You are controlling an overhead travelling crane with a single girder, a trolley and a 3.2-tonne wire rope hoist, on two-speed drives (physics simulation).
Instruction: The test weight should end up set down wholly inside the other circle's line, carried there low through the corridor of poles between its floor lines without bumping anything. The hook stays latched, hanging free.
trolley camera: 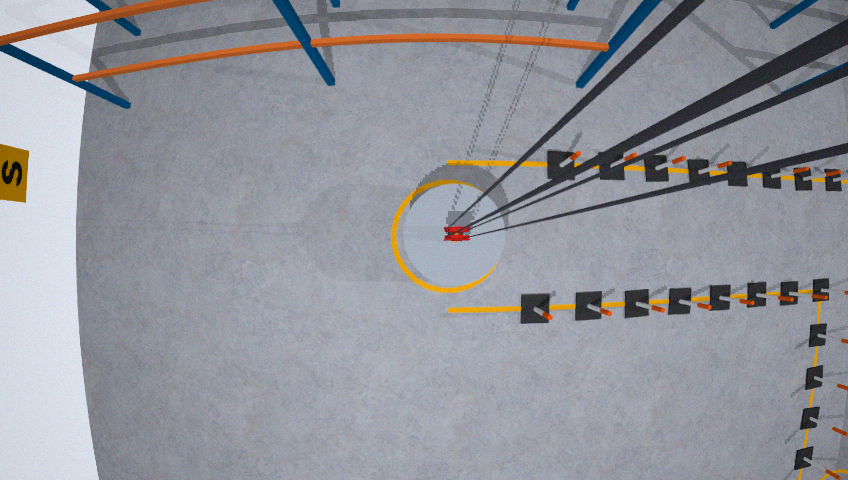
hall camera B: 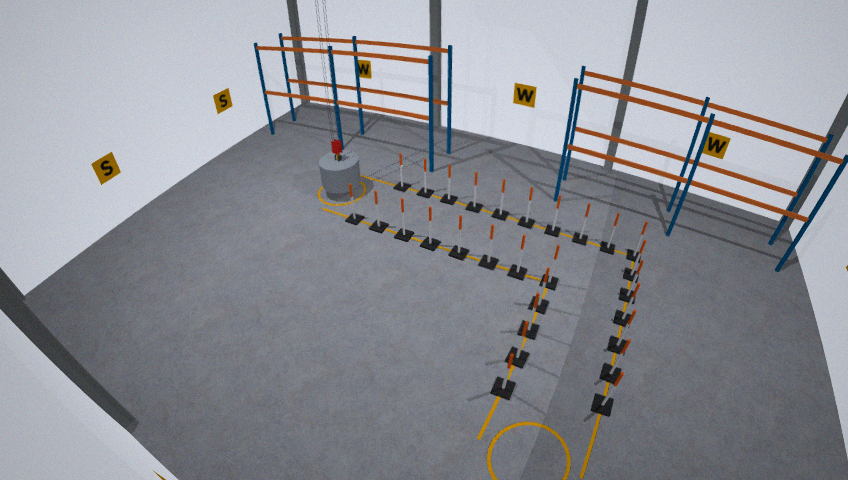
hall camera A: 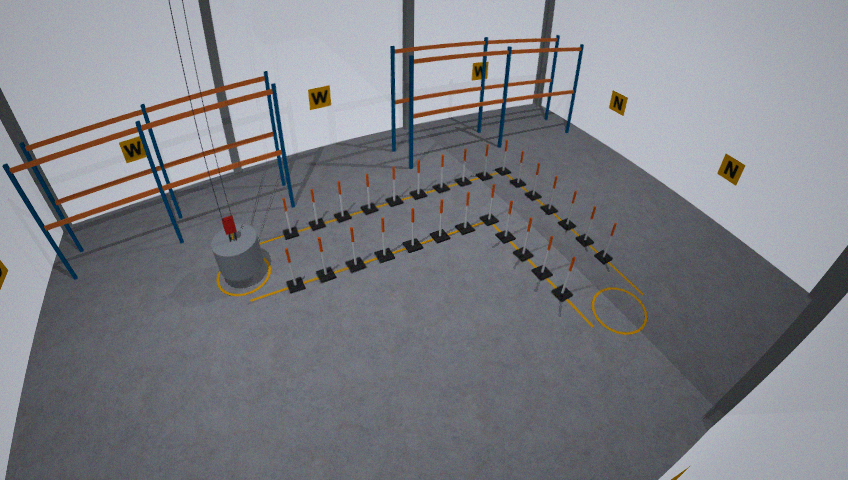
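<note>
The grey cylindrical test weight [hall camera A: 238, 258] [hall camera B: 340, 175] [trolley camera: 425, 252] hangs upright a little above the floor, with its shadow under it. It is over the near yellow circle [hall camera A: 239, 295] [hall camera B: 338, 204] [trolley camera: 393, 234], shifted right in the trolley view, where it hides the circle's right part. My hook [hall camera A: 232, 236] [hall camera B: 338, 157] [trolley camera: 457, 233], below the red block, is shut on the weight's top; its latch is too small to make out. The other circle [hall camera A: 592, 309] [hall camera B: 528, 423] lies at the corridor's far end.
Striped poles on black bases [hall camera A: 295, 284] [hall camera B: 354, 218] [trolley camera: 534, 308] stand in two rows along yellow floor lines [hall camera A: 266, 296] [hall camera B: 333, 212] [trolley camera: 482, 309], which turn one corner. Blue and orange racks [hall camera A: 159, 172] [hall camera B: 430, 118] [trolley camera: 452, 38] stand by the wall marked W.
</note>
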